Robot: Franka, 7 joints.
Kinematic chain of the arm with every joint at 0, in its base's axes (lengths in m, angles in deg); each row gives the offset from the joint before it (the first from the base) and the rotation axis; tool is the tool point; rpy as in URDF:
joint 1: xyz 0 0 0.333 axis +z
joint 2: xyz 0 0 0 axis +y
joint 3: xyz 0 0 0.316 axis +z
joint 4: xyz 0.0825 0 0 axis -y
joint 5: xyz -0.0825 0 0.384 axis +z
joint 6: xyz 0 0 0 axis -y
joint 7: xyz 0.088 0 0 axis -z
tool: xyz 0 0 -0.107 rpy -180 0 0
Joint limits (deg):
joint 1: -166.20..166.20
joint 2: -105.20..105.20
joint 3: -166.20..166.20
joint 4: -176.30..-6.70
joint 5: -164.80..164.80
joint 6: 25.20..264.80
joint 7: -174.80..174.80
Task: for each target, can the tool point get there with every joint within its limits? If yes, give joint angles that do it. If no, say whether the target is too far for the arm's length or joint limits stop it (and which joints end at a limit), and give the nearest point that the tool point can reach.
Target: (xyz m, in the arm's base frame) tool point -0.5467 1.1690 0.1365
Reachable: no: too far | nearest point -0.3593 0.7683 0.2039 | short by 0.448 m
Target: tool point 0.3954 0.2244 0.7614
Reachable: yes | joints 115.46 45.32 -135.40 -106.58 111.84 63.89 -18.61
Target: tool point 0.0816 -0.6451 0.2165
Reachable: yes | joints -139.45 71.25 60.50 -110.02 136.36 92.17 131.77
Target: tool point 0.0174 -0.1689 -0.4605
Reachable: no: joint limits stop it (at a limit: joint 2) | nearest point 0.0194 -0.1882 -0.3524 | short by 0.110 m
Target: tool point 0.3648 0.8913 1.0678
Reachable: no: too far | nearest point 0.2584 0.6312 0.8534 | short by 0.353 m
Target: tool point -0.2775 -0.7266 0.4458
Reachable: yes | joints -113.59 52.95 17.16 -38.75 -45.47 89.64 -70.98
